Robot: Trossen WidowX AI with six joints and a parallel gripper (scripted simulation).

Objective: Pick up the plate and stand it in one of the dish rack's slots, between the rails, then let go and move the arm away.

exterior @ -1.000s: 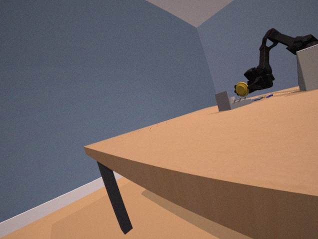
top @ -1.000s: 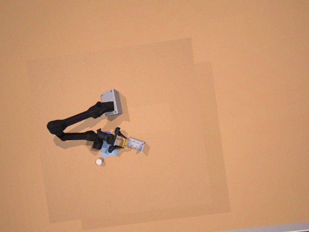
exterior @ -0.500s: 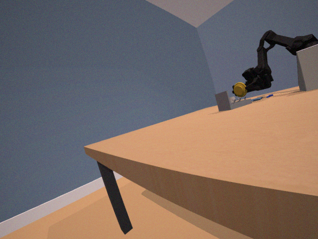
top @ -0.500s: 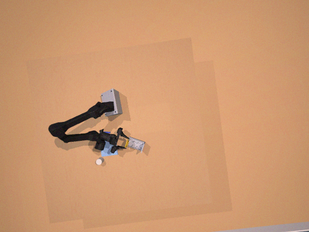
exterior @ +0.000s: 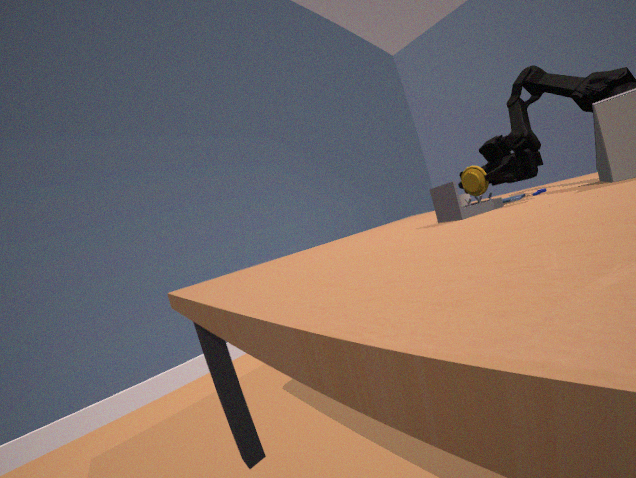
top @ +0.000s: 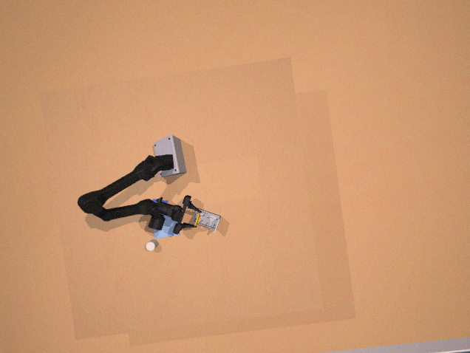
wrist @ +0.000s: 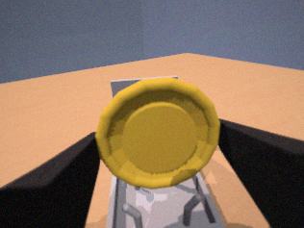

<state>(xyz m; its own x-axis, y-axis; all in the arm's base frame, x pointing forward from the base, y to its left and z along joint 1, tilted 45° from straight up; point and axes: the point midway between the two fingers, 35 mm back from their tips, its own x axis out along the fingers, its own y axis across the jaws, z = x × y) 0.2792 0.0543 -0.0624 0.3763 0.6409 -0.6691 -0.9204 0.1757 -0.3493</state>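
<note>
The grey dish rack is 10 mm ahead of my gripper tip, 30 mm to the left of it and 50 mm below it. The rest, counted from my gripper tip: yellow plate: 10 mm to the right; then small blue spoon: 90 mm behind, 220 mm to the right, 70 mm below; then white cup: 130 mm ahead, 260 mm to the right, 50 mm below.
</note>
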